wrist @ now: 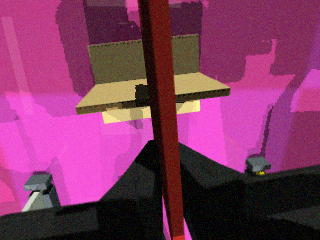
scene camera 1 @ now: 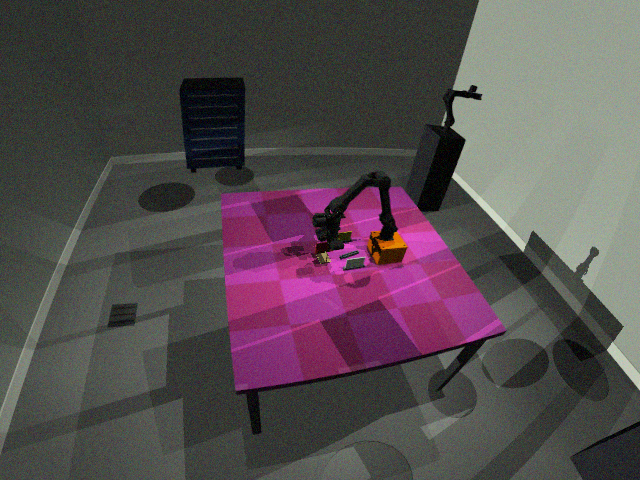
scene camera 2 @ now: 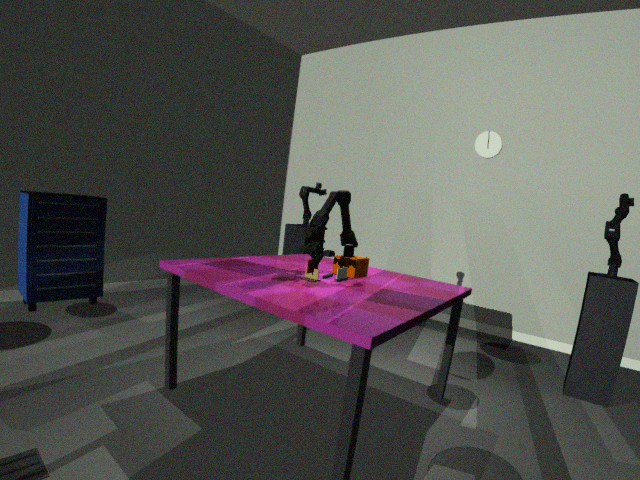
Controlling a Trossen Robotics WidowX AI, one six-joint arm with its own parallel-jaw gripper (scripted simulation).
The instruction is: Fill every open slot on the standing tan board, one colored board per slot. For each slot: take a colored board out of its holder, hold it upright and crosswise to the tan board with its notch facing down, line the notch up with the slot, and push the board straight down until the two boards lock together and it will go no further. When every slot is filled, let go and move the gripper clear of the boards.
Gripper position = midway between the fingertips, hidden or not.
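Note:
With my gripper [wrist: 160,146] I am holding a red board. A tan board [wrist: 121,93] is in view as well.

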